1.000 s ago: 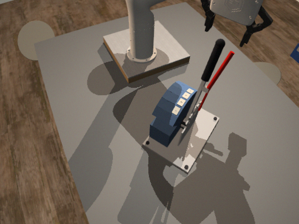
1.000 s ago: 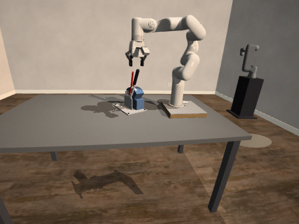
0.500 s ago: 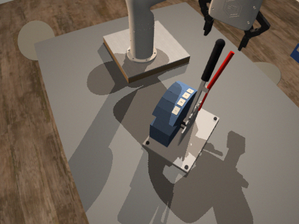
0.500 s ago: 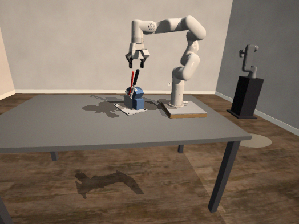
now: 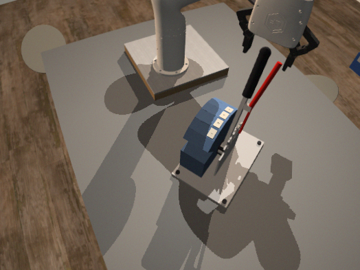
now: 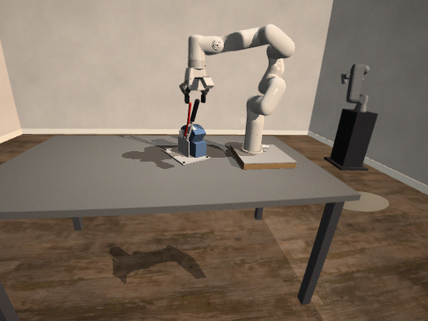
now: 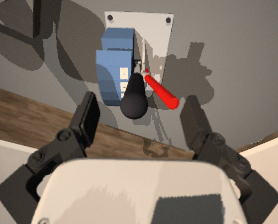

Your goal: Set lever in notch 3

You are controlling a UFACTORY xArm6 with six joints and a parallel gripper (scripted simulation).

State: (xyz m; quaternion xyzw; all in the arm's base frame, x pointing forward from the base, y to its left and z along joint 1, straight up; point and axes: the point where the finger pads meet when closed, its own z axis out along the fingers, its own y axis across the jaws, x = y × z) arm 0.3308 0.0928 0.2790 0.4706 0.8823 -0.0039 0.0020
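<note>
Now: the red bar 130 mm below my hand, 40 mm ahead of it and 30 mm to the right of it.
</note>
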